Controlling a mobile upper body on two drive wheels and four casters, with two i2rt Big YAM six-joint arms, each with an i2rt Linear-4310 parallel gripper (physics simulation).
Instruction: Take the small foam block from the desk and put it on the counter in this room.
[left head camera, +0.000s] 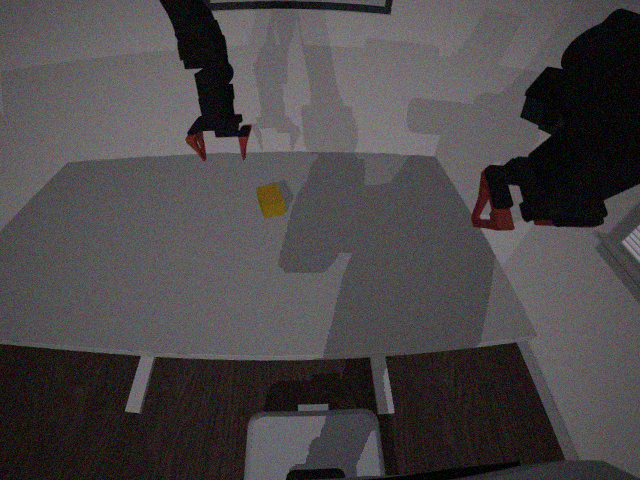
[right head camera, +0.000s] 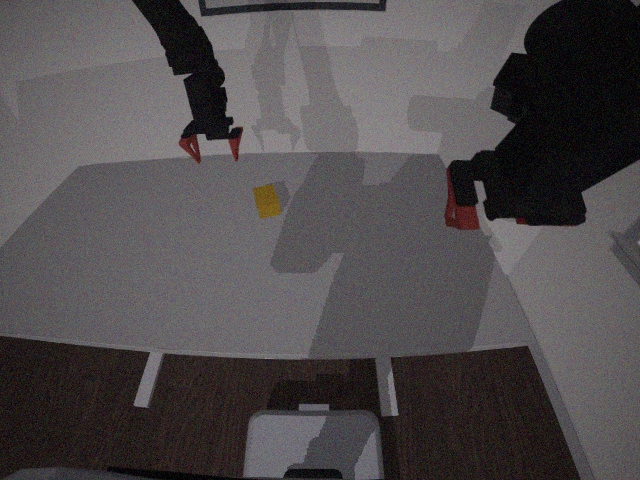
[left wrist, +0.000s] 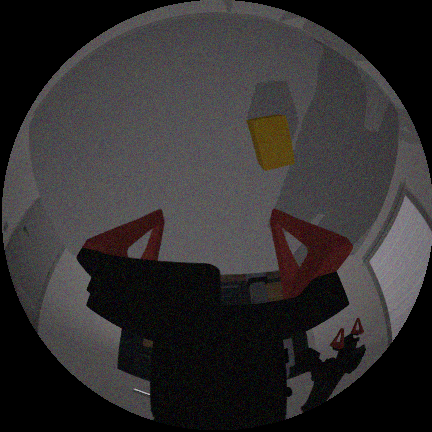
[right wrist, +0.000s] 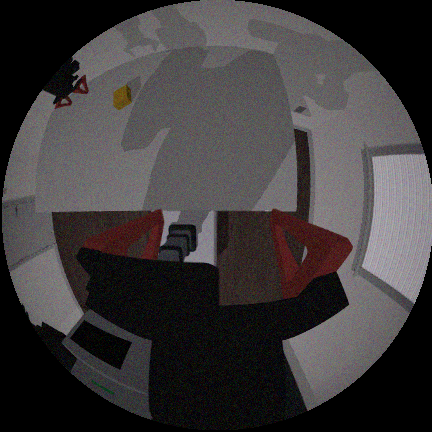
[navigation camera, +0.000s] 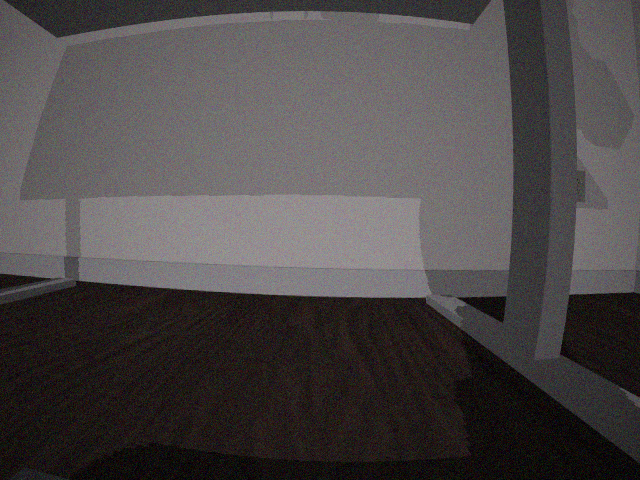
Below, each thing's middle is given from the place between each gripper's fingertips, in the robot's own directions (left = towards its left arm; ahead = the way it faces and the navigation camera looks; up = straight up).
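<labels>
Counted from my left hand, the yellow foam block (left head camera: 272, 204) is 16 cm below, 10 cm to the right and 4 cm ahead. My right hand, meanwhile, is 300 mm above the yellow foam block, 350 mm to the right of it and 400 mm short of it.
</labels>
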